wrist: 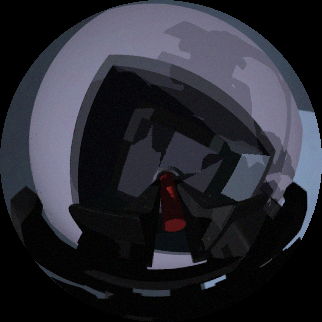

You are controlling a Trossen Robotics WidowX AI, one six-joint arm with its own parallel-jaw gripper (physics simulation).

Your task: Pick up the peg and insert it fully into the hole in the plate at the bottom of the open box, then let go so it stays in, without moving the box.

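Places are measured from the arm's base along level axes (x left, y back, z up), in centimetres.
Pixels of known places: gripper, fingertip midpoint: (pixel 166 183).
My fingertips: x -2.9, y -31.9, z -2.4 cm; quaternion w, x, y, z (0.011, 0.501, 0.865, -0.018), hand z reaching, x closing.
Behind a point stands the place of what it marks.
A red peg (pixel 173 207) @[z 1.7, x -3.5, y -32.0 cm] is held between the fingers of my gripper (pixel 166 183) @[z -2.4, x -2.9, y -31.8 cm], which is shut on it. The peg's flat end faces the camera and its far end points down at the plate. The grey plate (pixel 186 150) @[z -2.8, x -6.5, y -31.9 cm] lies at the bottom of the open box (pixel 172 71) @[z 1.2, x -10.1, y -36.1 cm], partly in shadow. A light grey ring (pixel 175 173) @[z -2.7, x -4.1, y -31.6 cm] around the hole shows right at the peg's far end, where the two overlap in view. The fingers and the peg hide most of the hole, so how deep the peg sits cannot be told.
The box's dark walls rise around the gripper, and its rim shows at the left, top and right. A pale table top (pixel 55 115) @[z -8.6, x 0.0, y -58.9 cm] surrounds the box, with the arm's shadow across its upper right part. A lit patch (pixel 246 176) @[z -0.5, x -8.0, y -25.4 cm] shows at the box's right side.
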